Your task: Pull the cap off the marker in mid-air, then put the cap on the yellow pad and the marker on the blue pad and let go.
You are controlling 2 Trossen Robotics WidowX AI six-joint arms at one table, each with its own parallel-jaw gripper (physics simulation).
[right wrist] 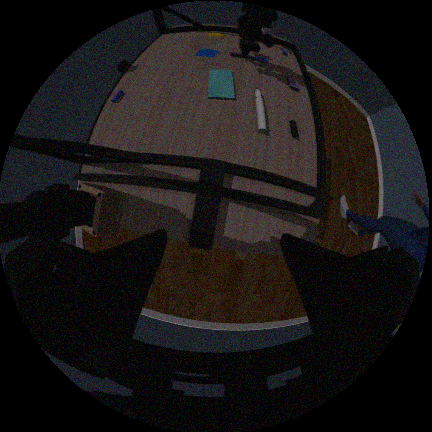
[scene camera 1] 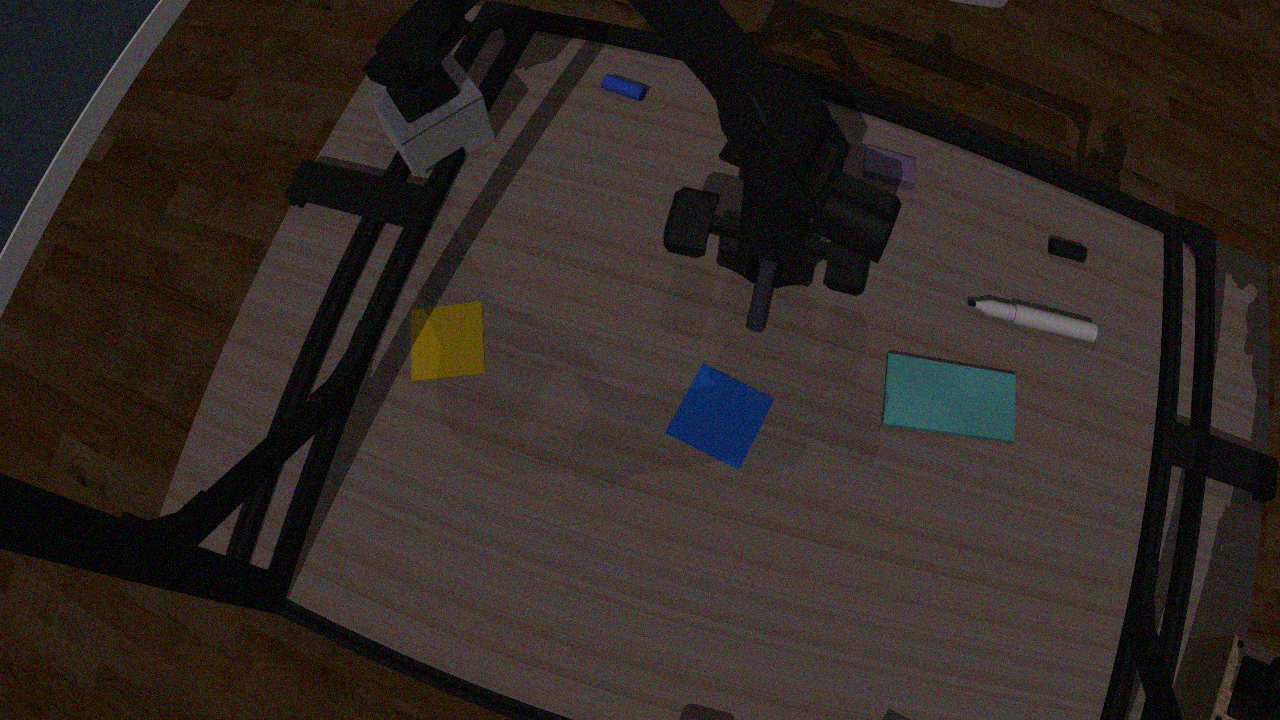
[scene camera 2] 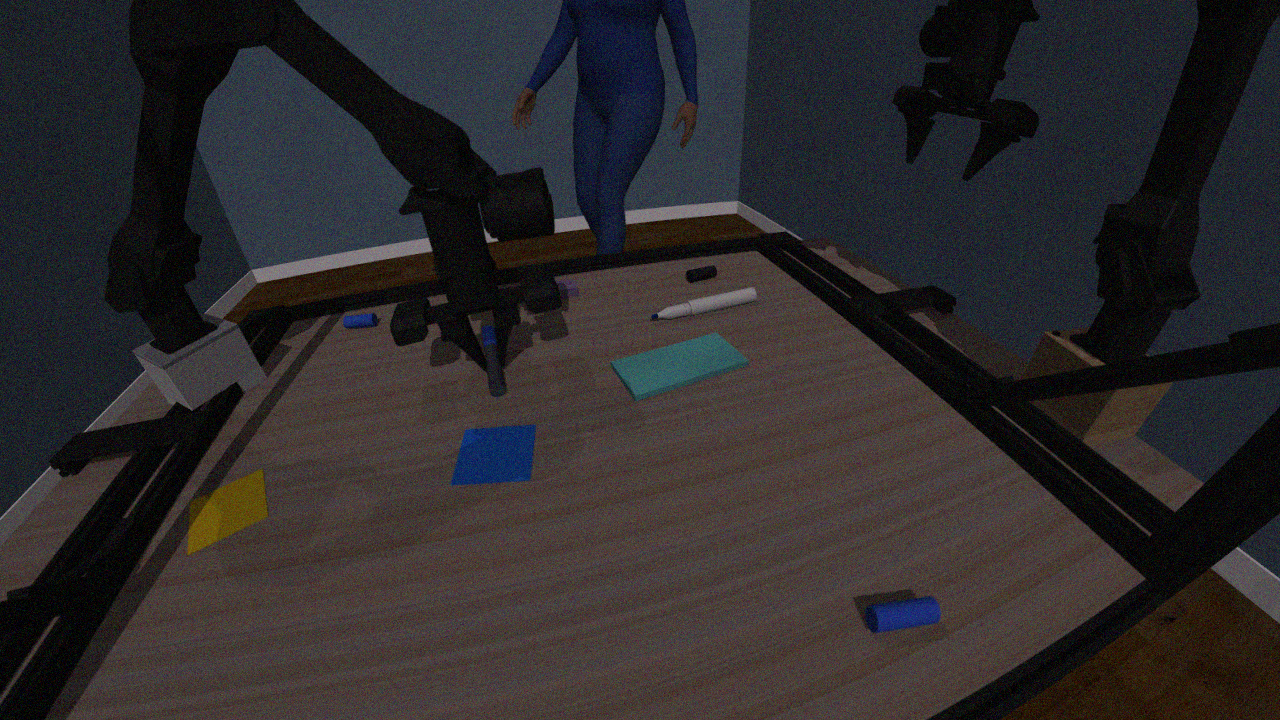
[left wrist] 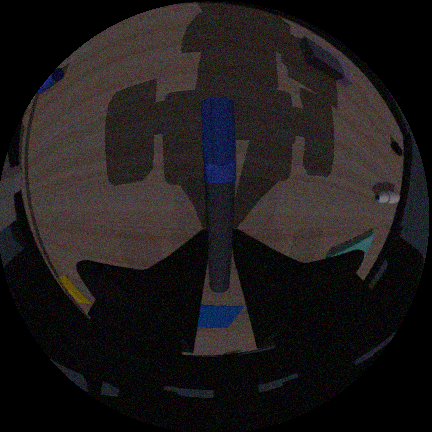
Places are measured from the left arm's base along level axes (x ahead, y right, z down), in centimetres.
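Where they show: left gripper, fingertip midpoint: (right wrist: 243,56) (scene camera 1: 765,281) (scene camera 2: 494,367) (left wrist: 219,234); right gripper, fingertip midpoint: (right wrist: 225,237) (scene camera 2: 935,171); left arm's base, link origin: (scene camera 1: 422,91) (scene camera 2: 184,336); right arm's base, link origin: (right wrist: 85,208) (scene camera 1: 1255,693) (scene camera 2: 1110,351).
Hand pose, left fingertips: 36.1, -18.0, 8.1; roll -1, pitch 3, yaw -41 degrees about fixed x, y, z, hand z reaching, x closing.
Observation:
Each offset is from my left fingertips to the top centre of the thing, as dx, dy, dz.
The marker has a dark grey body @(-1.1, -1.2, -1.2) (scene camera 1: 760,300) (scene camera 2: 496,377) (left wrist: 220,205) and a blue cap @(-4.2, -4.7, -1.4) (scene camera 2: 488,334) (left wrist: 218,137) (right wrist: 261,59), which is on it. It lies at or very near the table top; any gap is unclear. My left gripper (scene camera 2: 493,358) (left wrist: 219,234) points down with its fingers shut on the body just below the cap. In scene camera 1 the gripper hides the cap. My right gripper (scene camera 2: 938,169) (right wrist: 225,237) is open and empty, high off the table's right side. The blue pad @(+8.3, +11.5, +0.6) (scene camera 1: 720,416) (scene camera 2: 494,454) (left wrist: 219,316) and yellow pad @(-12.8, +28.9, +0.6) (scene camera 1: 447,342) (scene camera 2: 229,510) (left wrist: 74,290) lie flat.
A teal block @(+20.9, -8.7, -0.2) (scene camera 1: 948,396) (scene camera 2: 678,365), a white marker @(+20.2, -22.9, -1.6) (scene camera 1: 1042,320) (scene camera 2: 716,302) and a black cylinder @(+16.9, -33.4, -1.5) (scene camera 1: 1066,248) (scene camera 2: 701,273) lie right of the left gripper. Blue cylinders (scene camera 1: 623,86) (scene camera 2: 904,614) and a purple block @(-3.1, -20.8, -0.9) (scene camera 1: 889,166) (left wrist: 322,59) also lie on the table. Dark rails edge it.

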